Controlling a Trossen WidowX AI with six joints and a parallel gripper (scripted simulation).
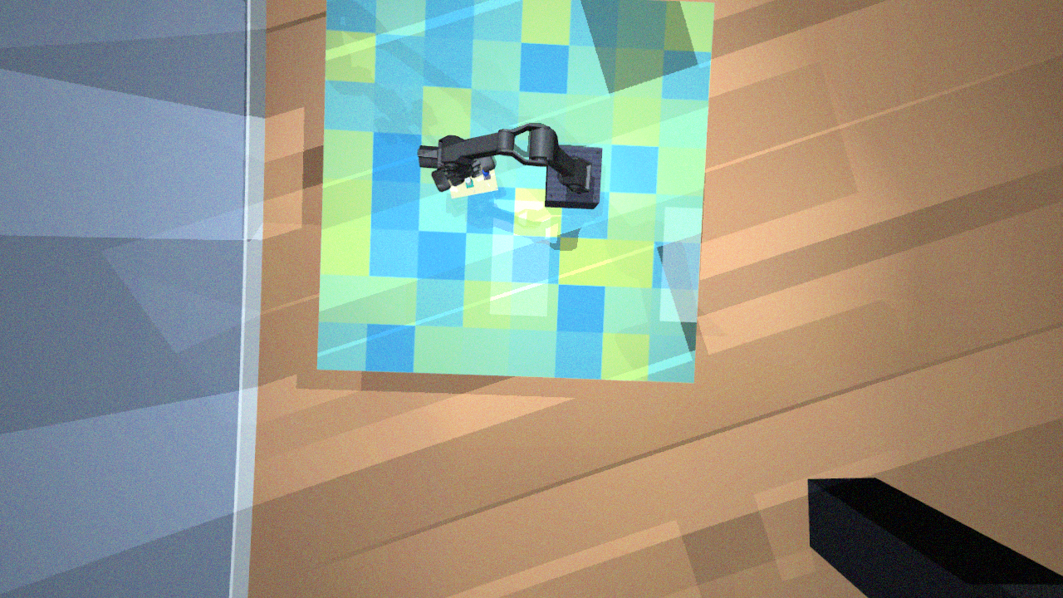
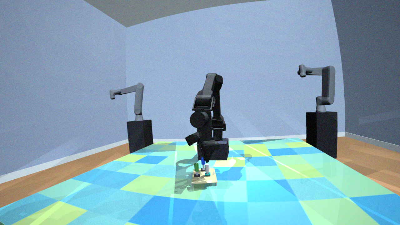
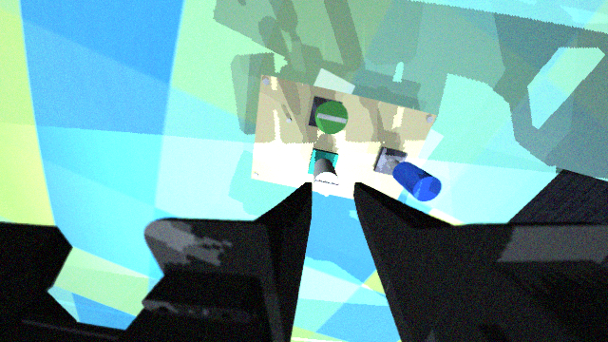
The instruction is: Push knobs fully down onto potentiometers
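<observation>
My gripper tip is 20 mm short of the green knob, 40 mm to the left of it and 20 mm above it. From my gripper tip the other things lie so: grey knob (30 mm below); teal potentiometer (40 mm below).
</observation>
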